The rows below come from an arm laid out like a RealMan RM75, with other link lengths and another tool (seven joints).
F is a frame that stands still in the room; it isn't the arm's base.
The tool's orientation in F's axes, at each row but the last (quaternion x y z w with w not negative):
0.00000 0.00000 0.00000 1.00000
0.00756 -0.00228 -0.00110 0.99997
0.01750 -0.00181 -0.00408 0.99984
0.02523 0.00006 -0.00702 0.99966
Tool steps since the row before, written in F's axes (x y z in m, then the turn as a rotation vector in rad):
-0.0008 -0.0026 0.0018 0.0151 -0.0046 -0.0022
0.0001 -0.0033 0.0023 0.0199 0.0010 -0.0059
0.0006 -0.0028 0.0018 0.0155 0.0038 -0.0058
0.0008 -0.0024 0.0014 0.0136 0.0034 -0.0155
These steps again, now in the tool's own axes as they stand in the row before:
-0.0008 -0.0026 0.0018 0.0151 -0.0046 -0.0022
0.0001 -0.0033 0.0023 0.0199 0.0010 -0.0060
0.0006 -0.0027 0.0019 0.0154 0.0037 -0.0060
0.0008 -0.0023 0.0015 0.0136 0.0028 -0.0157

